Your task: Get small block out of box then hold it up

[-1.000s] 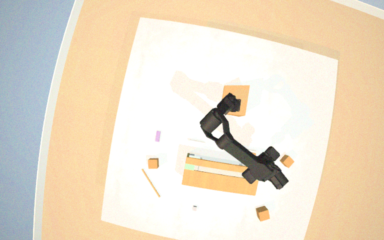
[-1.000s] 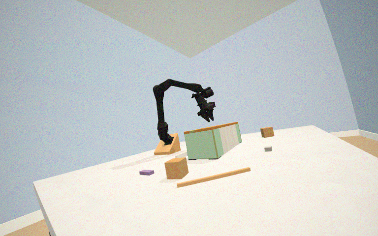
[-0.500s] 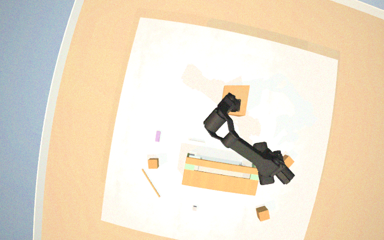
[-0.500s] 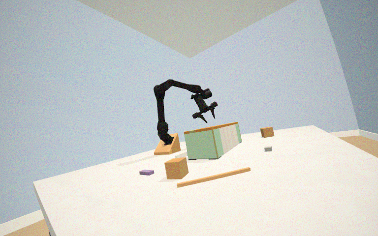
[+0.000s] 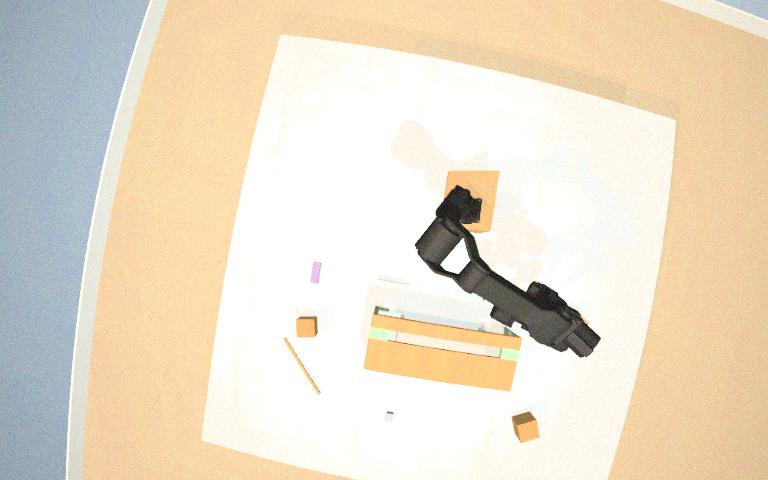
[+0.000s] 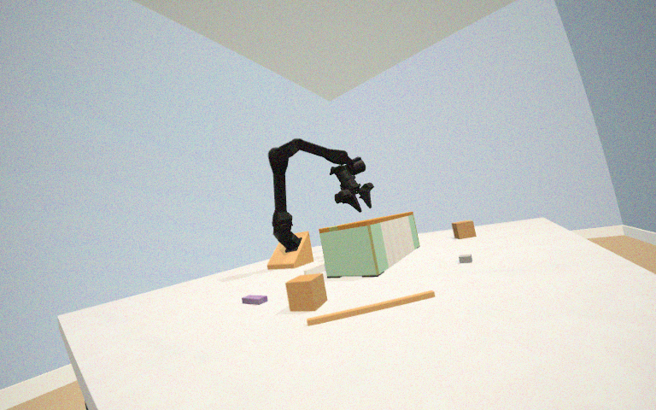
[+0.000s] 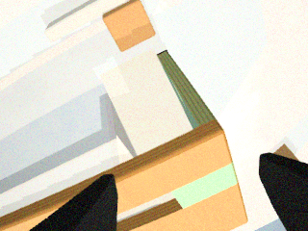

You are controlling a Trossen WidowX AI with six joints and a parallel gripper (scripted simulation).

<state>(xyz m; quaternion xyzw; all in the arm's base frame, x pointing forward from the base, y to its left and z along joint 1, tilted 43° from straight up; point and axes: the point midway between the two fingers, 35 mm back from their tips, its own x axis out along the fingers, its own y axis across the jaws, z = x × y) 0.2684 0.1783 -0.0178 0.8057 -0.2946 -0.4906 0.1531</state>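
The orange block lies 15 cm below my gripper tip, 2 cm behind it and 1 cm to the left of it. The rest, counted from my gripper tip: grey block 33 cm ahead, 27 cm to the right, 16 cm below; then purple tile 54 cm to the right, 16 cm below, 5 cm behind; then clear-fronted box 16 cm to the right, 11 cm below, 6 cm ahead.
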